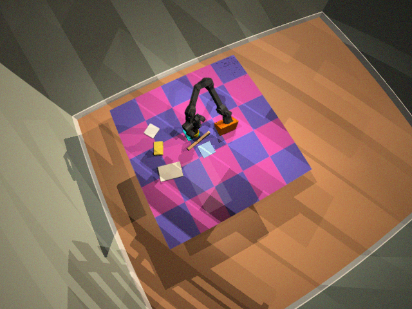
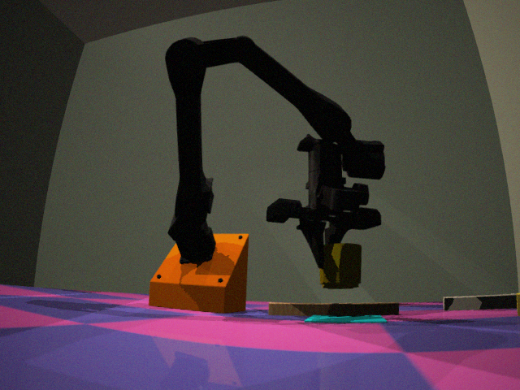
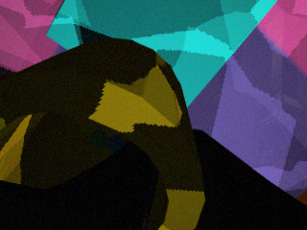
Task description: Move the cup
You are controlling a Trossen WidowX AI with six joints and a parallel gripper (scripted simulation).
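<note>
Now: gripper tip 9 cm above the teal pad, 3 cm to the left of it and 3 cm short of it. Also, from my gripper tip: wooden bar: 8 cm below, 6 cm to the left, 2 cm ahead; then yellow cup: 2 cm ahead, 1 cm to the left; then pale blue pad: 16 cm to the left, 9 cm below, 1 cm ahead.
</note>
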